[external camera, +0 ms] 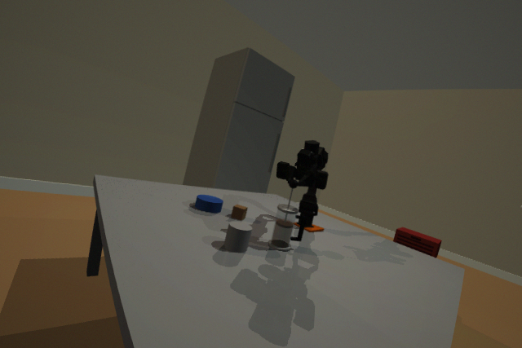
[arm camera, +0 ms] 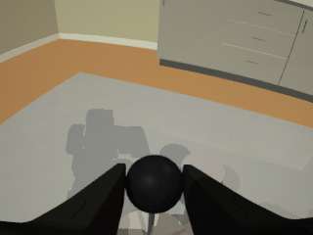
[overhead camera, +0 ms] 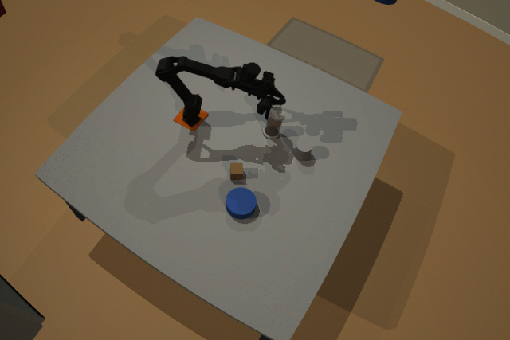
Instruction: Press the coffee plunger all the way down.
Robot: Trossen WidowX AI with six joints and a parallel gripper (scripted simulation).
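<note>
The coffee press lies 30 mm behind my gripper tip and 110 mm below it. Round my gripper tip: blue disc: 130 mm ahead, 380 mm to the right, 200 mm below.
</note>
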